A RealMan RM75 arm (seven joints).
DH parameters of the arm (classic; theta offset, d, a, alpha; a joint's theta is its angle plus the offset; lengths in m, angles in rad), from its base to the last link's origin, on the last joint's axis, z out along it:
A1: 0 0.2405 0 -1.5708
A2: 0 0 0 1.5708
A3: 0 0.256 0 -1.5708
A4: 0 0 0 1.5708
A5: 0 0.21 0 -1.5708
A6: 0 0 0 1.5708
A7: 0 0.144 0 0
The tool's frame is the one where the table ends.
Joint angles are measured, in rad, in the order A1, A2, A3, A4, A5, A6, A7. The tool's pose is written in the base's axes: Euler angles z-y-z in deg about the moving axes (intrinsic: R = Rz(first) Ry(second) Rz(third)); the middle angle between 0 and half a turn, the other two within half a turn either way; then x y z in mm. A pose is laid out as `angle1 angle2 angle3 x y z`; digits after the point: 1 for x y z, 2 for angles.
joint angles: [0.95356, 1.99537, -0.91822, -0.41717, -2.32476, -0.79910, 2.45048]
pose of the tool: 73.28 144.55 -40.11 217.5 469.4 -14.3
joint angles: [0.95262, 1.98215, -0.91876, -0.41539, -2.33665, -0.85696, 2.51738]
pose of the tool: 71.72 147.21 -38.08 219.5 464.6 -12.6
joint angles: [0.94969, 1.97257, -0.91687, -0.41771, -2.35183, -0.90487, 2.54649]
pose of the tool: 69.96 149.27 -38.38 221.9 460.2 -10.8
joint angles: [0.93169, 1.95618, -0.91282, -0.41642, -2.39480, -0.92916, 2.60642]
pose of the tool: 64.62 149.50 -40.05 236.7 455.0 -3.9
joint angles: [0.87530, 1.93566, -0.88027, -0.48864, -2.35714, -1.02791, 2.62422]
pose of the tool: 69.34 150.92 -32.03 244.9 448.0 15.8
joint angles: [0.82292, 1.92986, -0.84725, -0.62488, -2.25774, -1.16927, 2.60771]
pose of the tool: 84.86 151.94 -17.98 229.4 443.6 39.8
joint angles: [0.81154, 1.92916, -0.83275, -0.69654, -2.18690, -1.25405, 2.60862]
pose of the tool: 96.52 152.15 -8.17 210.8 441.8 51.8
